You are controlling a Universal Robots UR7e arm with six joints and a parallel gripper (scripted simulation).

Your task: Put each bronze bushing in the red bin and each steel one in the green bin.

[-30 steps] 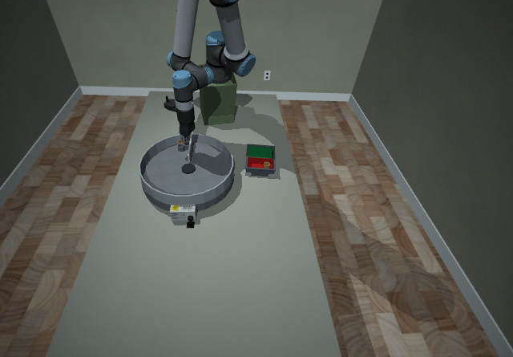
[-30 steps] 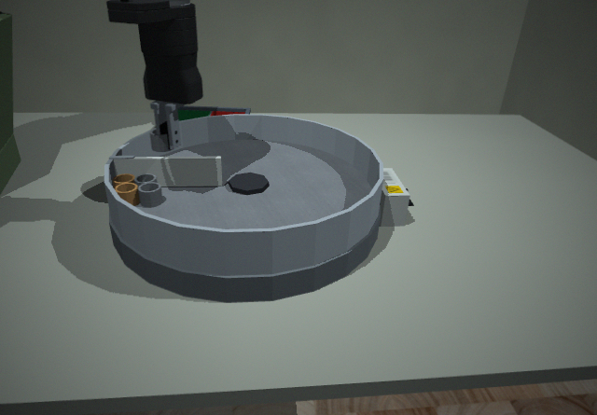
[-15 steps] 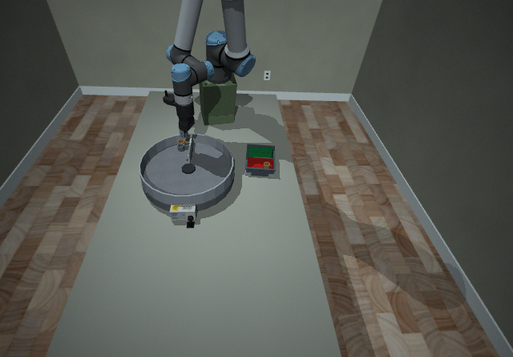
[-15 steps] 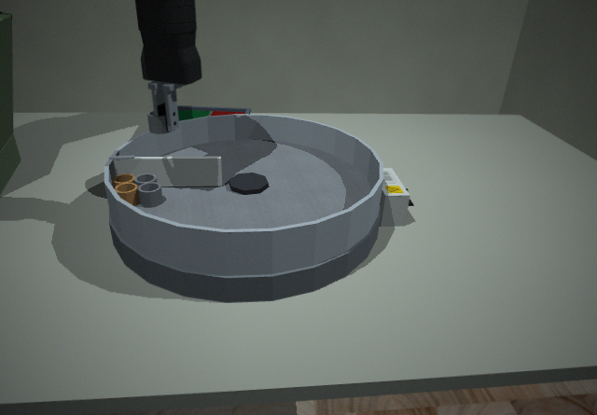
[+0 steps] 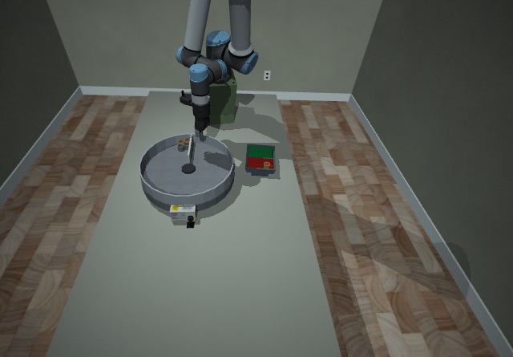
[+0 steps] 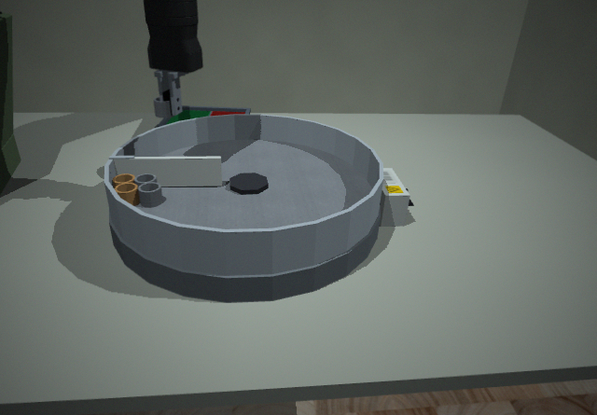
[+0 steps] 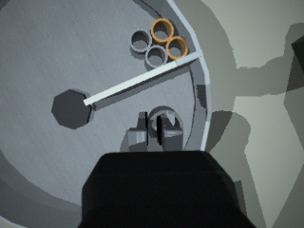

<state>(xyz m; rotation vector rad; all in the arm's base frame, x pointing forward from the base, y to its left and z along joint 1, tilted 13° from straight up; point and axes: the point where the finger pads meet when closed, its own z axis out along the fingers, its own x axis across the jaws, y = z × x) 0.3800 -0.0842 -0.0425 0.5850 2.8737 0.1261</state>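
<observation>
The bin lies 31 cm to the left of my hand, 15 cm below it and 2 cm ahead of it. Also, from my hand: turntable (12 cm below, 12 cm ahead, 5 cm to the right).
</observation>
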